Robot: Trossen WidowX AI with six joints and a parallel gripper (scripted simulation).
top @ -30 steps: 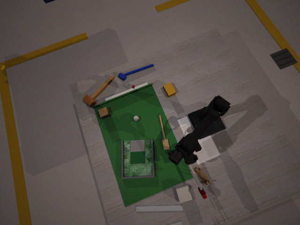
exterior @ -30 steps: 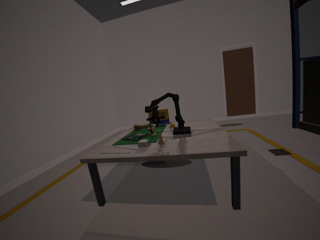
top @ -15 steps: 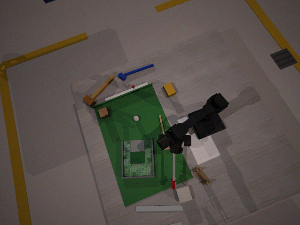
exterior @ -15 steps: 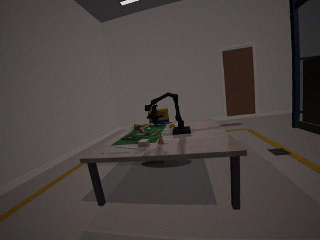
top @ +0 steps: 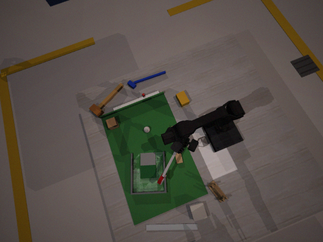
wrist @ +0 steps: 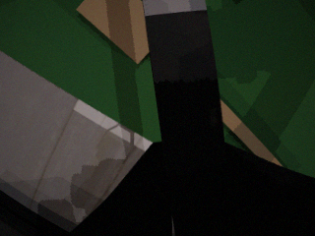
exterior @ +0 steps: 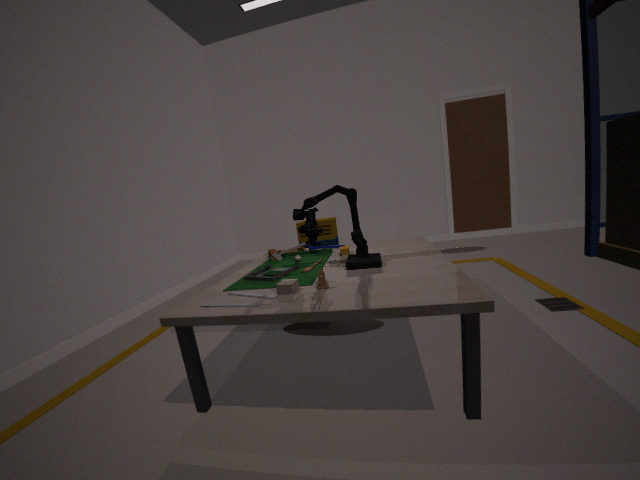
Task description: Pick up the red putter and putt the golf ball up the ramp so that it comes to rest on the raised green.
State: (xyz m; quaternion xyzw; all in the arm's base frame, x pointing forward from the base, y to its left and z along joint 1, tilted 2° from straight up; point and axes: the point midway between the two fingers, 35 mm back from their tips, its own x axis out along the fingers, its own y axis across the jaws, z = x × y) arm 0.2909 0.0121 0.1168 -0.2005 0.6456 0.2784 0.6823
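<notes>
My gripper tip is now 9 cm short of the red putter, 8 cm to the right of it and 1 cm below it. Round my gripper tip: yellow block (30 cm to the right, 15 cm behind, 11 cm below); white golf ball (18 cm to the right, 16 cm ahead, 11 cm below); wooden cube (37 cm ahead, 31 cm to the right, 10 cm below).
</notes>
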